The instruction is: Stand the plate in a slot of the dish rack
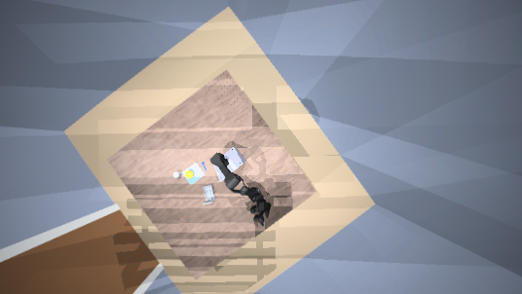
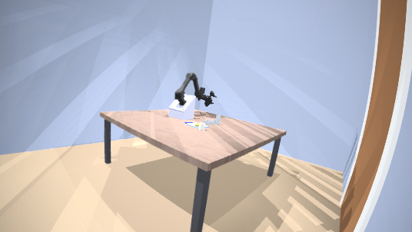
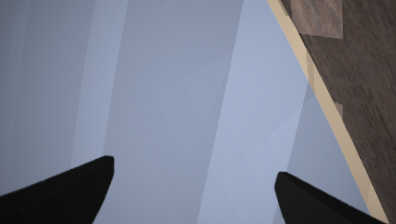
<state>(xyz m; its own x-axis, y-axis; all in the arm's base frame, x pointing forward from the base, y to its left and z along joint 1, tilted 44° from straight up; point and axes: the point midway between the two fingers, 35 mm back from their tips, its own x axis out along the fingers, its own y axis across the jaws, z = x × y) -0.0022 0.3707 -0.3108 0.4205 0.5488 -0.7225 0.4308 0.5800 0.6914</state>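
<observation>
The yellow plate lies 31 cm ahead of my gripper tip, 63 cm to the right of it and 16 cm below it. Round my gripper tip: blue spoon (18 cm ahead, 62 cm to the right, 18 cm below); then pale grey cup (39 cm ahead, 69 cm to the right, 15 cm below); then grey dish rack (28 cm ahead, 41 cm to the right, 16 cm below).
</observation>
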